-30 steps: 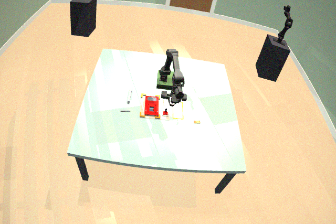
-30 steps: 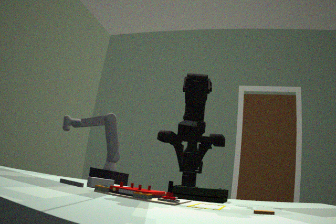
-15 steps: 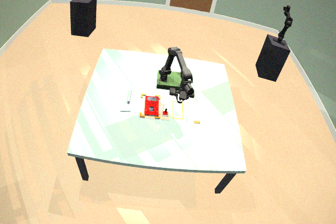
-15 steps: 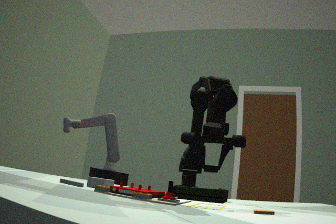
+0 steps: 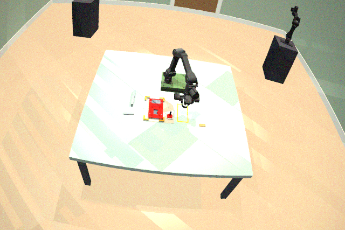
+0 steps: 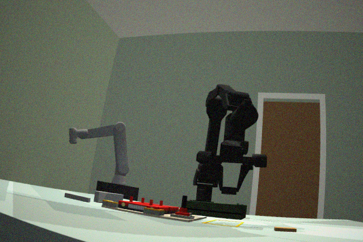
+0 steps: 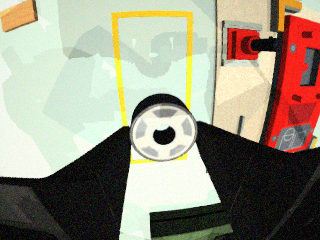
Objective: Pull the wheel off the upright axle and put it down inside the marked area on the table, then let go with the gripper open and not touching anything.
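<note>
Now: the upright axle 9 cm to the right of my gripper tip, 7 cm ahead of it and 5 cm below it. Round my gripper tip: wheel (right at my gripper tip).
</note>
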